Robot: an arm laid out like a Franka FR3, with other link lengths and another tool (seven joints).
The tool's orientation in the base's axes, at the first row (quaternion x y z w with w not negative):
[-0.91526 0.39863 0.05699 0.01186]
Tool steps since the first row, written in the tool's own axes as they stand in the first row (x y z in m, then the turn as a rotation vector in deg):
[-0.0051 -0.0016 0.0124 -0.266 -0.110 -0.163]
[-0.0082 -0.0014 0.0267 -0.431 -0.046 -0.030]
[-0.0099 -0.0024 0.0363 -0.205 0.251 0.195]
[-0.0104 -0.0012 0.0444 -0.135 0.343 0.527]
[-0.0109 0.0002 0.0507 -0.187 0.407 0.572]
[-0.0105 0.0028 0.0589 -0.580 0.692 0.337]
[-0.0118 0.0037 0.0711 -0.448 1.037 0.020]
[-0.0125 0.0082 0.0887 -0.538 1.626 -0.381]
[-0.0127 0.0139 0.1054 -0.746 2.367 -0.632]
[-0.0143 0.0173 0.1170 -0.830 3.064 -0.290]
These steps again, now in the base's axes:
[-0.0035 0.0056 -0.0118 -0.084 0.258 0.190]
[-0.0071 0.0087 -0.0256 -0.255 0.343 0.078]
[-0.0084 0.0113 -0.0350 -0.341 -0.009 -0.164]
[-0.0104 0.0114 -0.0429 -0.392 -0.100 -0.500]
[-0.0123 0.0112 -0.0491 -0.478 -0.103 -0.537]
[-0.0147 0.0097 -0.0572 -0.930 -0.027 -0.252]
[-0.0174 0.0108 -0.0692 -1.063 -0.379 0.056]
[-0.0229 0.0095 -0.0865 -1.516 -0.743 0.478]
[-0.0287 0.0068 -0.1029 -2.175 -1.113 0.769]
[-0.0334 0.0065 -0.1142 -2.773 -1.504 0.455]

